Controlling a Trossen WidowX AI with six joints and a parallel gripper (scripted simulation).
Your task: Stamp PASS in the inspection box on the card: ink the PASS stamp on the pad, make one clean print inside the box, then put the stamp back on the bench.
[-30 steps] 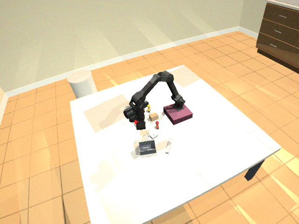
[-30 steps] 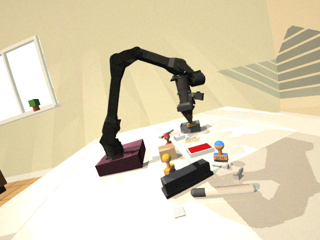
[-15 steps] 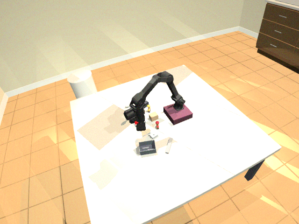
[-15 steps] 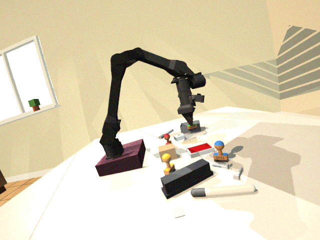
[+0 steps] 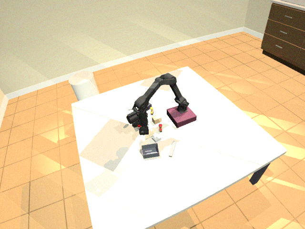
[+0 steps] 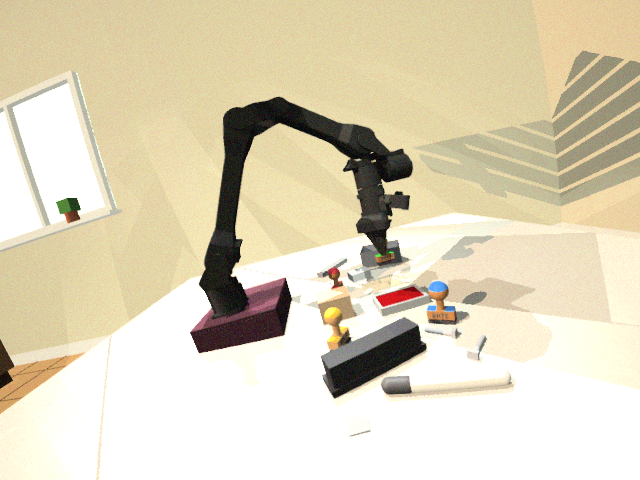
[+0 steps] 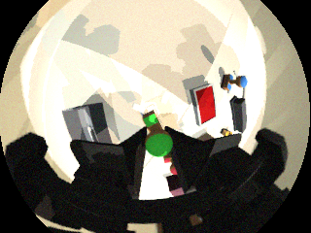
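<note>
The pale card lies 70 mm below my gripper tip, 20 mm behind it and 10 mm to the right of it. Round my gripper tip: green-knobbed stamp (right at my gripper tip); red ink pad (130 mm to the right, 60 mm below, 10 mm behind); red-knobbed stamp (120 mm behind, 40 mm below, 10 mm to the right).
</note>
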